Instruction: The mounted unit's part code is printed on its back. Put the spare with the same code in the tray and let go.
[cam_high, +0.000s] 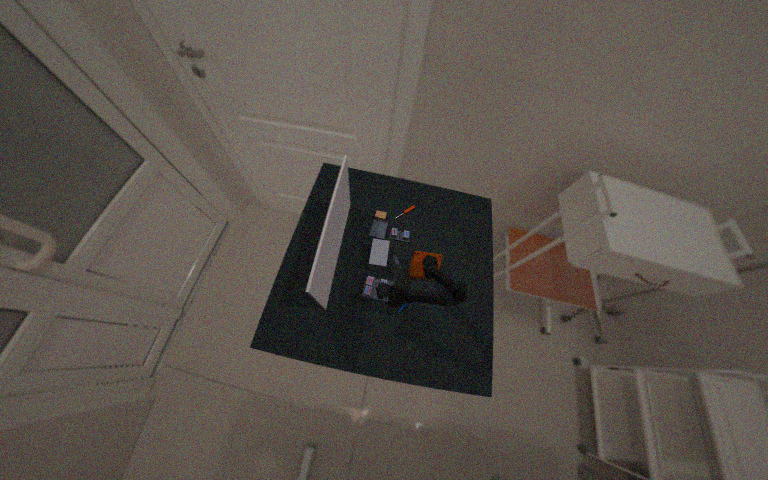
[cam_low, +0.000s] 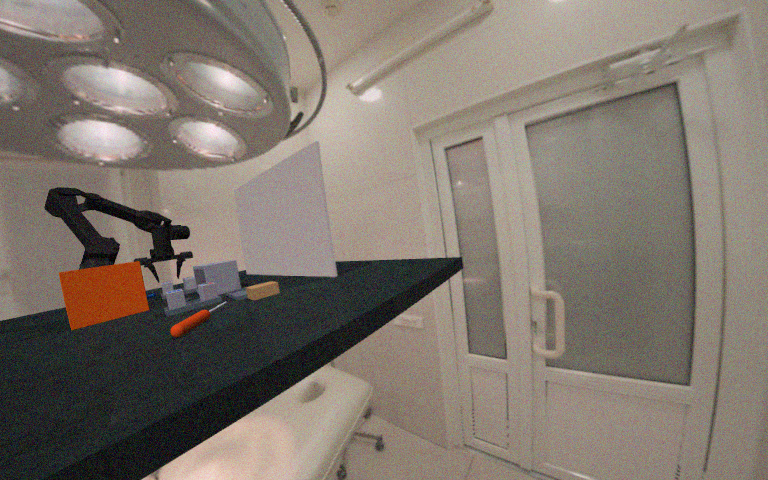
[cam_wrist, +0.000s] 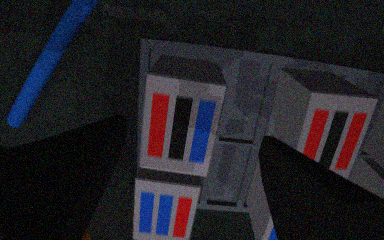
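Right now my gripper tip is 9 cm past the blue pen, 2 cm to the right of it and 5 cm above it. Also, from my gripper tip: white panel (39 cm ahead, 17 cm to the right, 17 cm above); then tan block (21 cm ahead, 49 cm to the right, 4 cm below); then mounted unit (14 cm ahead, 20 cm to the right).
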